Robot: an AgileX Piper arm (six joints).
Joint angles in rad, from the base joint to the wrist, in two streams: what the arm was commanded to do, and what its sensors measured. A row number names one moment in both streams.
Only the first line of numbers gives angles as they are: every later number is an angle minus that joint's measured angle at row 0.
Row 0, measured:
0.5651 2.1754 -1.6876 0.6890 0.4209 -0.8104
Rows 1 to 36, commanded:
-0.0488 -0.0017 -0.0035 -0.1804 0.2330 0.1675
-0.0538 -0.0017 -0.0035 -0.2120 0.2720 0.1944
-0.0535 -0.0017 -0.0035 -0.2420 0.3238 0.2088
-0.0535 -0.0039 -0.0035 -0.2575 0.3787 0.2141
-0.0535 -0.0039 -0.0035 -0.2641 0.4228 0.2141
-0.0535 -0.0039 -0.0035 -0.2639 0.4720 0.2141
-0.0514 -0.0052 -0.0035 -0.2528 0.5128 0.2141
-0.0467 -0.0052 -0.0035 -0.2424 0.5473 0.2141
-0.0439 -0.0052 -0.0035 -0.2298 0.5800 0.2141
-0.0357 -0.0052 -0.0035 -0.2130 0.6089 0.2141
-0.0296 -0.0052 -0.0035 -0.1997 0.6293 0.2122
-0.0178 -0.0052 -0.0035 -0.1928 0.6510 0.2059
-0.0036 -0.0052 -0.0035 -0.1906 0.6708 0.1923
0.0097 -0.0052 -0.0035 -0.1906 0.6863 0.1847
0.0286 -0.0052 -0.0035 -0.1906 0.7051 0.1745
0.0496 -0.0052 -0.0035 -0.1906 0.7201 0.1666
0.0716 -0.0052 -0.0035 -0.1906 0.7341 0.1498
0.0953 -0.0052 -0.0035 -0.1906 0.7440 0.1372
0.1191 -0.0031 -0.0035 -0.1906 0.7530 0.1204
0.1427 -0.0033 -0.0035 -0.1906 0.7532 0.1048
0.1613 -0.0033 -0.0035 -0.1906 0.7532 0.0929
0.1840 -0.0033 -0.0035 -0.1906 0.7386 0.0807
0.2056 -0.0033 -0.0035 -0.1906 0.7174 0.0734
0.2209 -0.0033 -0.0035 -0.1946 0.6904 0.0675
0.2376 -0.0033 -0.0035 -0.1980 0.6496 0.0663
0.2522 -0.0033 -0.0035 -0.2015 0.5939 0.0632
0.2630 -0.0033 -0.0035 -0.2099 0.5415 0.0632
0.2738 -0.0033 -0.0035 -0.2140 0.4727 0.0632
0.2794 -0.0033 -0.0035 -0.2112 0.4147 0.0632
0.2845 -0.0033 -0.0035 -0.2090 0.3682 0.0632
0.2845 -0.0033 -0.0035 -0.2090 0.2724 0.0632
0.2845 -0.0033 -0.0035 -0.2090 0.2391 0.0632
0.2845 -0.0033 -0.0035 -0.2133 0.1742 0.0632
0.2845 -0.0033 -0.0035 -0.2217 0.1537 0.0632
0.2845 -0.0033 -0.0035 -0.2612 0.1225 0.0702
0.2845 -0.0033 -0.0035 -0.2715 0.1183 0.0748
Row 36, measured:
0.2856 0.0000 0.0000 -0.2216 0.1819 0.0701
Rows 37 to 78, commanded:
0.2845 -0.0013 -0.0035 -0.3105 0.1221 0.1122
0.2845 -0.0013 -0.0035 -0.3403 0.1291 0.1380
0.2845 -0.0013 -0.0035 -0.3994 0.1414 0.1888
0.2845 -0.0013 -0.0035 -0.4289 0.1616 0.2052
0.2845 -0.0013 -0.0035 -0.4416 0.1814 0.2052
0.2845 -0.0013 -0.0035 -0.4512 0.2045 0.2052
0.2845 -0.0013 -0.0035 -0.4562 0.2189 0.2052
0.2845 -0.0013 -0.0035 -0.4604 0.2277 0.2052
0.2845 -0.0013 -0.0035 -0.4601 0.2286 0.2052
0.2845 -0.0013 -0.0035 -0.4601 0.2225 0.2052
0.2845 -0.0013 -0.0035 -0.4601 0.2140 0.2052
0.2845 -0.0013 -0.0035 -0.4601 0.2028 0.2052
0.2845 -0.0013 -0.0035 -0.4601 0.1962 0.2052
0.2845 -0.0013 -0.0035 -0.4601 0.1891 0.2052
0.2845 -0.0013 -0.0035 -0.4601 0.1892 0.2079
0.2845 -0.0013 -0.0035 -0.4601 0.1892 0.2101
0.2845 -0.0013 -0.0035 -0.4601 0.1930 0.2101
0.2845 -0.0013 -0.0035 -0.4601 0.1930 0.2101
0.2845 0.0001 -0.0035 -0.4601 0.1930 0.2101
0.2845 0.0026 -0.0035 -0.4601 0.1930 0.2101
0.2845 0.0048 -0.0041 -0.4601 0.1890 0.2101
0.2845 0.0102 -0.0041 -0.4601 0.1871 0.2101
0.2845 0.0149 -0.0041 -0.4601 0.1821 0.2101
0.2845 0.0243 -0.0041 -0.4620 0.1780 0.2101
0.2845 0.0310 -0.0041 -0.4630 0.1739 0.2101
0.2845 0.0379 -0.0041 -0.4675 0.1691 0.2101
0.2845 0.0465 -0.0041 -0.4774 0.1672 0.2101
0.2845 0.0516 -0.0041 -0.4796 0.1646 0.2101
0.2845 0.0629 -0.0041 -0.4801 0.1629 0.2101
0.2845 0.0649 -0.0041 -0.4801 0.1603 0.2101
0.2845 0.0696 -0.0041 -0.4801 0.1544 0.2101
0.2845 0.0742 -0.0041 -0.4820 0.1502 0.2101
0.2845 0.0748 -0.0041 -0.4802 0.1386 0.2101
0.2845 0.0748 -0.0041 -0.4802 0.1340 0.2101
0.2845 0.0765 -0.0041 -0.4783 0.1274 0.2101
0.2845 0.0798 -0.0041 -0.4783 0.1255 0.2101
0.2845 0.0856 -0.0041 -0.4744 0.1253 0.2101
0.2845 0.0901 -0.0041 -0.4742 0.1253 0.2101
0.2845 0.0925 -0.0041 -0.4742 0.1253 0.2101
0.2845 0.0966 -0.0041 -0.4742 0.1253 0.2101
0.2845 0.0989 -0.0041 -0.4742 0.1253 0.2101
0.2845 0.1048 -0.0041 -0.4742 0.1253 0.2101
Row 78, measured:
0.2856 0.0968 0.0000 -0.4705 0.1325 0.2080
